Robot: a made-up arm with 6 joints. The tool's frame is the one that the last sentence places.
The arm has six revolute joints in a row. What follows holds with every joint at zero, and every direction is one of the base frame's.
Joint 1 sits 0.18 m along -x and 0.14 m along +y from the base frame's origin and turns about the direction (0.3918, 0.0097, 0.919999).
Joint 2 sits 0.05 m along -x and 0.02 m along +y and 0.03 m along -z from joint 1 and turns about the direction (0.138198, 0.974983, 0.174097).
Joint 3 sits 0.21 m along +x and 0.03 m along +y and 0.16 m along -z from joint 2 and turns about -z.
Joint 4 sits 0.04 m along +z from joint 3 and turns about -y.
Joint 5 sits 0.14 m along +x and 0.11 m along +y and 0.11 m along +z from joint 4 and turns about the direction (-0.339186, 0.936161, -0.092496).
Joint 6 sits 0.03 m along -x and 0.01 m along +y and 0.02 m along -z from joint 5 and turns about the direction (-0.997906, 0.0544, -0.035).
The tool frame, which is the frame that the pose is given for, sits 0.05 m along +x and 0.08 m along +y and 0.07 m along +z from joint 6; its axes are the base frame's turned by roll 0, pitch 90 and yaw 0 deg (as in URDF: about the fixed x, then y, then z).
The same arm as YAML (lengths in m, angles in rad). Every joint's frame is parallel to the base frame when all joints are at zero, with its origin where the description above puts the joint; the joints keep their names.
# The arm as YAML. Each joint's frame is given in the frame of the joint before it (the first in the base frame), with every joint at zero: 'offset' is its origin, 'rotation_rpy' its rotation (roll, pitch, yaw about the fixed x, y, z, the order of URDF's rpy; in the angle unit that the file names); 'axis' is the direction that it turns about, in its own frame. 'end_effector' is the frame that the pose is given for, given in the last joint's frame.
length_unit: m
angle_unit: rad
chain:
  - id: joint 1
    offset: [-0.18, 0.14, 0.0]
    rotation_rpy: [0.0, 0.0, 0.0]
    axis: [0.3918, 0.0097, 0.919999]
  - id: joint 2
    offset: [-0.05, 0.02, -0.03]
    rotation_rpy: [0.0, 0.0, 0.0]
    axis: [0.138198, 0.974983, 0.174097]
  - id: joint 3
    offset: [0.21, 0.03, -0.16]
    rotation_rpy: [0.0, 0.0, 0.0]
    axis: "-z"
  - id: joint 4
    offset: [0.0, 0.0, 0.04]
    rotation_rpy: [0.0, 0.0, 0.0]
    axis: "-y"
  - id: joint 5
    offset: [0.14, 0.11, 0.11]
    rotation_rpy: [0.0, 0.0, 0.0]
    axis: [-0.339186, 0.936161, -0.092496]
  - id: joint 6
    offset: [-0.03, 0.01, -0.02]
    rotation_rpy: [0.0, 0.0, 0.0]
    axis: [-0.997906, 0.0544, -0.035]
end_effector:
  offset: [0.05, 0.08, 0.07]
  rotation_rpy: [0.0, 1.5708, 0.0]

